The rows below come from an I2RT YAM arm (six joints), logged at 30 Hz.
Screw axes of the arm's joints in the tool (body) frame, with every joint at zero. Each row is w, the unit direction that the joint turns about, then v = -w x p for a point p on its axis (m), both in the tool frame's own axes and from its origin. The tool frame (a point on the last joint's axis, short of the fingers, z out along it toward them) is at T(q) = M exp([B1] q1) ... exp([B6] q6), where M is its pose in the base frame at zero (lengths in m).
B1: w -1 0 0 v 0 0.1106 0
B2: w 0 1 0 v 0.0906 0 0.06
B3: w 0 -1 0 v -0.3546 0 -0.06
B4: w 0 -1 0 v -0.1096 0 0
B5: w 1 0 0 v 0 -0.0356 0
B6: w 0 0 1 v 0 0 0
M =
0 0 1 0.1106
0 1 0 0
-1 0 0 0.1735
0 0 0 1
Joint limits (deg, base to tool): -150..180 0..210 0..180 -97..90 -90..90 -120..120
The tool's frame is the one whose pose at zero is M.
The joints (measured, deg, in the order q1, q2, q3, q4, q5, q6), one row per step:
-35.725, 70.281, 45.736, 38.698, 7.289, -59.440
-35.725, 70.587, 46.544, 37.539, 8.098, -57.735
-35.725, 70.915, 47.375, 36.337, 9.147, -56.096
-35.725, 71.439, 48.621, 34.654, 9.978, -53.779
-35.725, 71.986, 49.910, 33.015, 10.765, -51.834
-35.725, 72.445, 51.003, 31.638, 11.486, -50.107
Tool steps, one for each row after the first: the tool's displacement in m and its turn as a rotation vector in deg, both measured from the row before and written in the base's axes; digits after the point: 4 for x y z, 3 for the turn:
0.0013, -0.0016, 0.0014, 1.739, -0.723, -0.382
0.0013, -0.0017, 0.0014, 1.739, -0.693, -0.653
0.0022, -0.0022, 0.0021, 2.292, -0.939, -0.324
0.0023, -0.0022, 0.0023, 1.968, -0.742, -0.394
0.0018, -0.0019, 0.0020, 1.699, -0.717, -0.398

